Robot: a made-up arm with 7 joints.
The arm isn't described. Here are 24 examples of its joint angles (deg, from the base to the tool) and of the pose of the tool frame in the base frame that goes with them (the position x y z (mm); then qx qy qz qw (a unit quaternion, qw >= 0)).
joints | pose
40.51 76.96 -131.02 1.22 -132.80 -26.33 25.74 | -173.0 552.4 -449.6 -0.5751 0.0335 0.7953 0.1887
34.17 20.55 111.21 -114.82 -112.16 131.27 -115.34 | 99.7 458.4 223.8 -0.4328 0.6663 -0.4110 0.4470
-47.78 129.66 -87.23 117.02 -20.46 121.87 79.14 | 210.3 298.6 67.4 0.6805 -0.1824 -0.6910 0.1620
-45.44 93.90 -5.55 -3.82 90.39 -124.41 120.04 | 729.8 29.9 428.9 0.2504 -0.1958 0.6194 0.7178
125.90 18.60 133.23 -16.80 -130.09 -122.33 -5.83 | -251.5 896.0 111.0 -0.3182 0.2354 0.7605 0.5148
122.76 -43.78 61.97 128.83 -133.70 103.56 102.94 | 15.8 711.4 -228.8 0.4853 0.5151 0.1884 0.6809
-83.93 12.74 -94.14 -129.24 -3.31 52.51 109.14 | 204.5 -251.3 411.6 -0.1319 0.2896 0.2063 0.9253
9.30 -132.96 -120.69 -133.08 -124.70 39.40 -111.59 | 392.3 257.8 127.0 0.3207 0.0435 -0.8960 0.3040
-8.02 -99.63 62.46 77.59 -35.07 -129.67 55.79 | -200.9 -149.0 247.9 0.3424 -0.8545 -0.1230 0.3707
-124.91 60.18 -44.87 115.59 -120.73 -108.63 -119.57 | -234.8 -46.2 570.4 -0.2639 -0.4858 0.3451 0.7585
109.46 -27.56 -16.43 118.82 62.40 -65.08 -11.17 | 177.0 441.9 -448.6 -0.1213 0.1850 0.4460 0.8673
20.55 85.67 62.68 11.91 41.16 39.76 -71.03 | 1030.6 25.7 -455.4 -0.3129 0.4836 0.0425 0.8163
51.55 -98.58 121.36 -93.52 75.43 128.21 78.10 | 261.9 -252.0 5.5 -0.7504 -0.2317 0.4230 0.4519
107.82 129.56 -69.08 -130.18 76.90 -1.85 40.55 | -351.8 27.4 -47.3 0.3147 0.8931 -0.2879 0.1429
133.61 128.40 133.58 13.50 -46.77 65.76 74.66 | -1018.6 275.8 -603.9 0.4503 0.7223 -0.2223 0.4756
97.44 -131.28 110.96 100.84 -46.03 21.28 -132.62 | 149.4 -265.8 147.1 -0.1787 0.1678 0.6128 0.7513
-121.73 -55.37 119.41 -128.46 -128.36 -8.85 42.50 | 28.8 -544.6 -161.2 -0.4940 0.8260 -0.0361 0.2689
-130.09 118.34 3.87 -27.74 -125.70 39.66 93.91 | 44.6 -510.4 959.4 -0.8546 0.4789 -0.1743 0.0999
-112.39 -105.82 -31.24 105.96 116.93 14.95 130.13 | -342.2 82.2 507.2 -0.0028 -0.5573 -0.7130 0.4254
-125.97 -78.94 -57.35 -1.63 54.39 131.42 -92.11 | -42.9 475.6 860.9 -0.6964 -0.3235 -0.6282 0.1251
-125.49 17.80 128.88 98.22 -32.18 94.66 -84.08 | -161.4 747.3 658.1 -0.4479 0.0483 -0.8885 0.0868
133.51 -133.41 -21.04 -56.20 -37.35 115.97 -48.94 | 211.7 -10.0 351.5 -0.8079 0.4854 -0.2123 0.2580
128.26 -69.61 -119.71 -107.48 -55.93 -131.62 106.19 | -397.1 -339.6 -273.3 -0.6335 0.7334 -0.0771 0.2342
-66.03 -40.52 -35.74 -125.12 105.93 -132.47 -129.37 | 170.2 456.4 861.7 -0.4844 -0.0399 -0.6078 0.6280
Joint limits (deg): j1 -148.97..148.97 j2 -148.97..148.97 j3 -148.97..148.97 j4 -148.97..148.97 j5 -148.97..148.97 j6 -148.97..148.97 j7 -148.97..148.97
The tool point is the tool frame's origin. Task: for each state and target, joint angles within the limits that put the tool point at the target. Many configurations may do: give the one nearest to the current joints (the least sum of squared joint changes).
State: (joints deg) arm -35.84 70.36 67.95 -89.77 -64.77 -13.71 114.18
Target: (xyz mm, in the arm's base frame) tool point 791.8 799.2 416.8
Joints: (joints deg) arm -31.33 48.72 84.53 -92.84 -67.94 -12.13 114.31
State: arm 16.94 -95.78 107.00 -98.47 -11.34 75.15 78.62
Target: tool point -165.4 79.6 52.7
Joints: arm -6.90 -82.79 89.18 -105.75 26.98 69.59 93.26
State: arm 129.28 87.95 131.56 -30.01 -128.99 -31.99 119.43
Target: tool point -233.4 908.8 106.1
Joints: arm 115.54 58.28 145.50 -68.32 -126.72 -55.09 133.50
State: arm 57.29 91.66 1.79 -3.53 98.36 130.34 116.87
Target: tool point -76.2 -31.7 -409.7
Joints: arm 82.47 108.61 -9.97 -0.52 96.61 125.93 130.82
